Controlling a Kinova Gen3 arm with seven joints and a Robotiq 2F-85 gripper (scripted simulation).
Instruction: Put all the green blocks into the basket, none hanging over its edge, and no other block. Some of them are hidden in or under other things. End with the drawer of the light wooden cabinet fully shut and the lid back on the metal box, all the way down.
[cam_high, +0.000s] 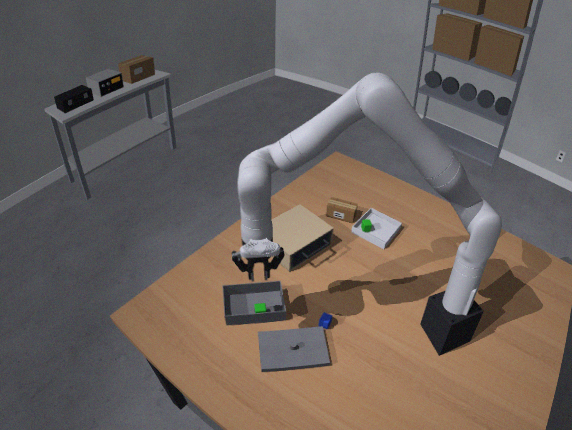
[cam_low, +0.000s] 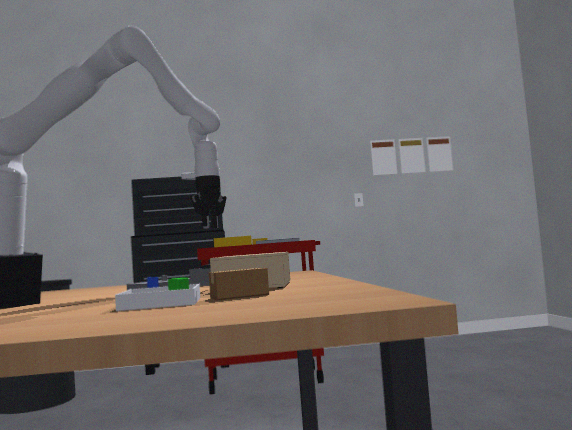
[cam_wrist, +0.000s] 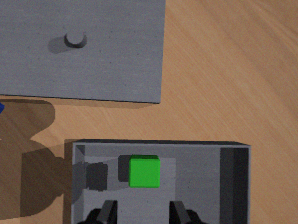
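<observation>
Now: hand 30 mm short of the metal box and 160 mm above it. The rest, counted from my hand: grey lid (160 mm behind, 40 mm to the left, 170 mm below); then drawer (100 mm ahead, 300 mm to the right, 150 mm below); then light wooden cabinet (110 mm ahead, 300 mm to the right, 150 mm below).
</observation>
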